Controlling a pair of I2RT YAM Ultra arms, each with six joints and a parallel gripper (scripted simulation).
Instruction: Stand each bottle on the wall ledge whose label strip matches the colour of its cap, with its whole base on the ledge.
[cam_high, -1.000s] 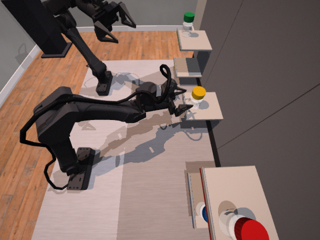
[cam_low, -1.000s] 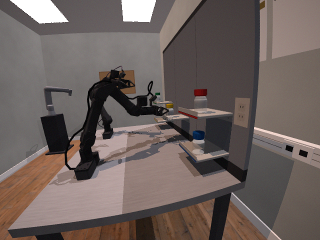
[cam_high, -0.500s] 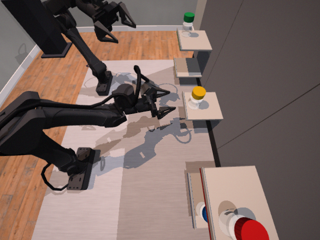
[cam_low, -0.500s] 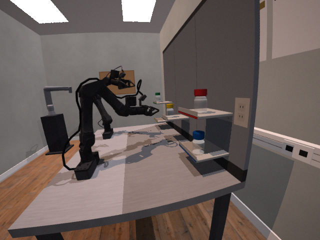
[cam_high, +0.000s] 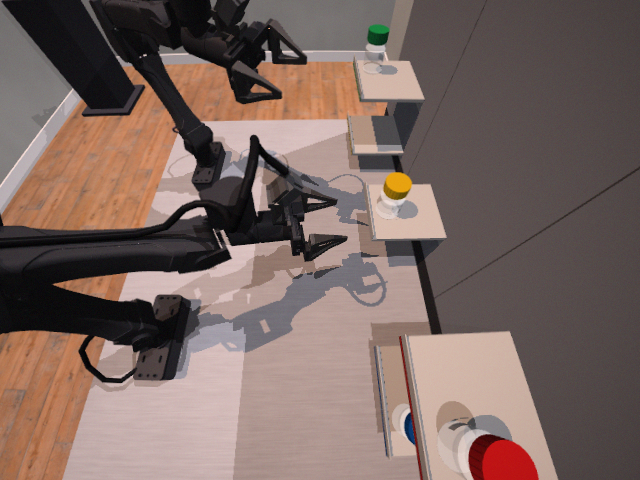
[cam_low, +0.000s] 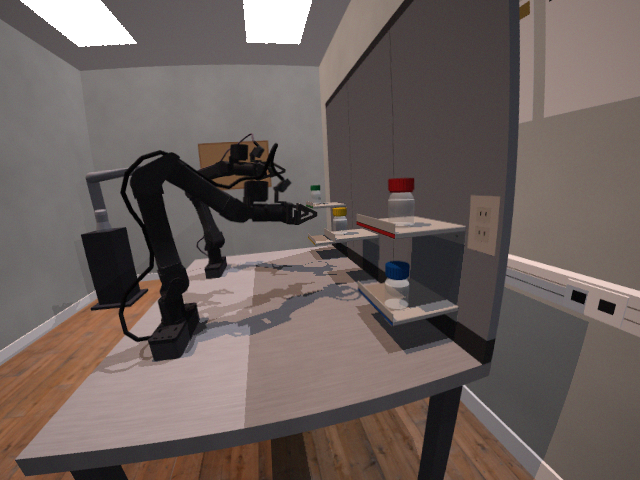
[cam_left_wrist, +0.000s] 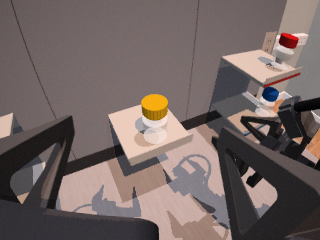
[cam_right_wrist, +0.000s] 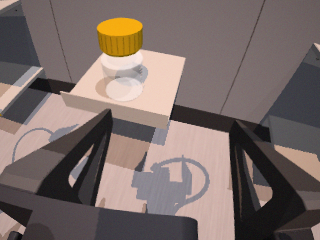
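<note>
My left hand is 21 cm short of the yellow-capped bottle, 10 cm to the left of it and 21 cm above it. Also, from my left hand: grey wall panel 36 cm ahead, 8 cm to the right, 1 cm below; red-capped bottle 23 cm ahead, 54 cm to the right, 12 cm below; green-capped bottle 21 cm ahead, 34 cm to the left, 12 cm below.
</note>
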